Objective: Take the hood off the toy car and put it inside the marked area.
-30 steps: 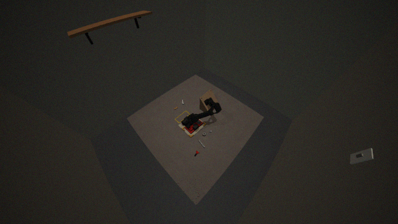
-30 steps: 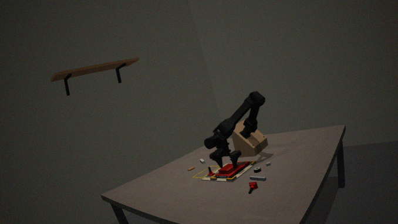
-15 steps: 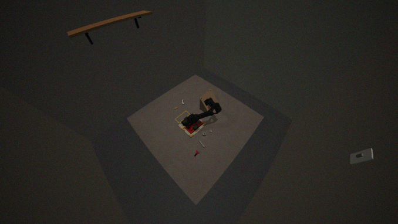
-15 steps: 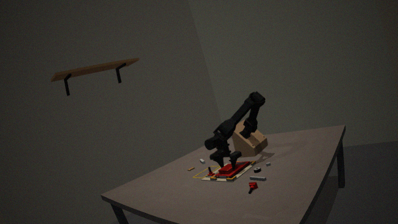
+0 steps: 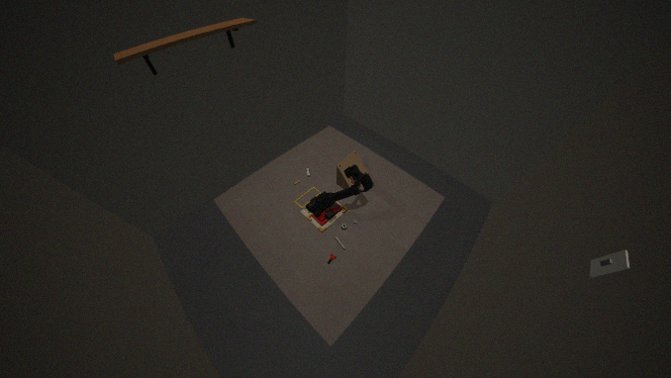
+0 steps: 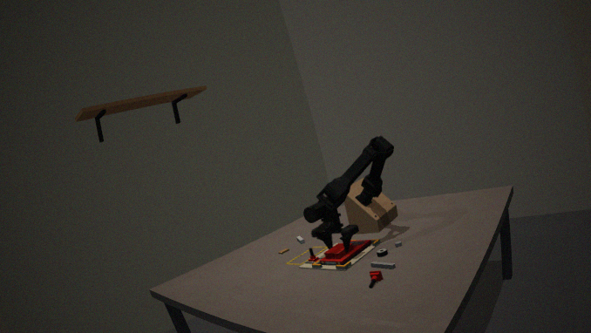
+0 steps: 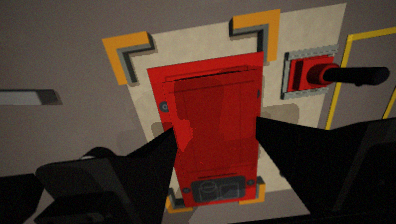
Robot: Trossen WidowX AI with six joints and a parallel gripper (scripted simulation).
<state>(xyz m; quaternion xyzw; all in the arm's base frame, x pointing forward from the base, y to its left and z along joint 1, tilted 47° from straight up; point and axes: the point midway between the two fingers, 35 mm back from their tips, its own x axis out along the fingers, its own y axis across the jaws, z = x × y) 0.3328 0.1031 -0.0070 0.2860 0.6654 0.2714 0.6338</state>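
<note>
Now: gripper tip 110 mm to the left of the grey socket and 30 mm short of it. Also, from my gripper tip: hood (10 mm above); black wheel (160 mm to the left, 40 mm behind, 30 mm below); wooden piece (370 mm to the right, 70 mm behind, 30 mm below).
</note>
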